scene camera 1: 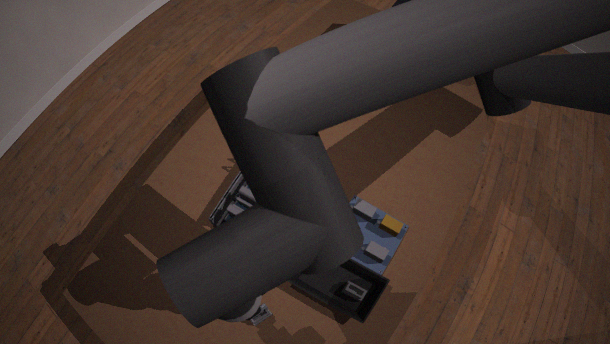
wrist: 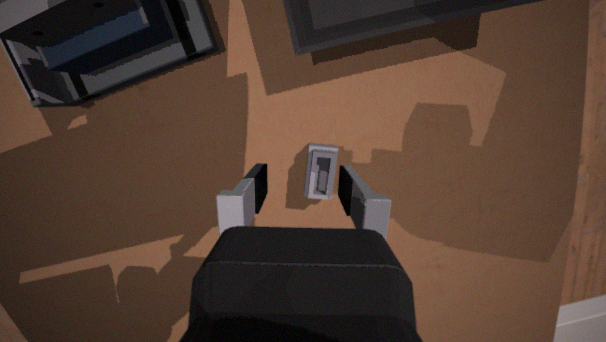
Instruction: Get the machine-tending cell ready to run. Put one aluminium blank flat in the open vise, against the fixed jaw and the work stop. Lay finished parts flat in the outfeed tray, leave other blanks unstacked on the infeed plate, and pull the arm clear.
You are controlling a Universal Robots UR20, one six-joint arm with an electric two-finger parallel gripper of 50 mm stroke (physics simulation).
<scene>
I see my gripper, a black outfeed tray and a blue infeed plate.
</scene>
